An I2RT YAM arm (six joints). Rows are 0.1 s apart.
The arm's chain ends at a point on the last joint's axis. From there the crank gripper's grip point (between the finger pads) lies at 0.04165 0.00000 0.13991 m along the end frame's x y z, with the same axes.
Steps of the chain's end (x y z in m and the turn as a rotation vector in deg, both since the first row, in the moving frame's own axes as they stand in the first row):
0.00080, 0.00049, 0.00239, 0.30, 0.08, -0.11
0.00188, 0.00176, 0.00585, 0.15, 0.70, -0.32
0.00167, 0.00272, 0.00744, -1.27, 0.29, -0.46
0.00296, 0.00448, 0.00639, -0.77, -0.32, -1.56
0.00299, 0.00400, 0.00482, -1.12, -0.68, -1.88
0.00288, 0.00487, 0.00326, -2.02, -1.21, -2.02
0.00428, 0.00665, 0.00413, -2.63, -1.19, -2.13
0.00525, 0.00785, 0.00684, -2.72, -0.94, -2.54
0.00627, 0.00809, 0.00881, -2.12, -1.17, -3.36
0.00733, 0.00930, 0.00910, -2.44, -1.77, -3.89
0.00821, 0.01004, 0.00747, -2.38, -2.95, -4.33
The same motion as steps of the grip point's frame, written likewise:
0.00099, -0.00032, 0.00233, 0.30, 0.08, -0.11
0.00358, 0.00116, 0.00533, 0.15, 0.70, -0.32
0.00239, 0.00548, 0.00720, -1.27, 0.29, -0.46
0.00219, 0.00524, 0.00662, -0.77, -0.32, -1.56
0.00135, 0.00540, 0.00529, -1.12, -0.68, -1.88
-0.00002, 0.00840, 0.00405, -2.02, -1.21, -2.02
0.00146, 0.01159, 0.00485, -2.63, -1.19, -2.13
0.00306, 0.01271, 0.00739, -2.72, -0.94, -2.54
0.00349, 0.01092, 0.00958, -2.12, -1.17, -3.36
0.00310, 0.01260, 0.01025, -2.44, -1.77, -3.89
0.00106, 0.01302, 0.00937, -2.38, -2.95, -4.33

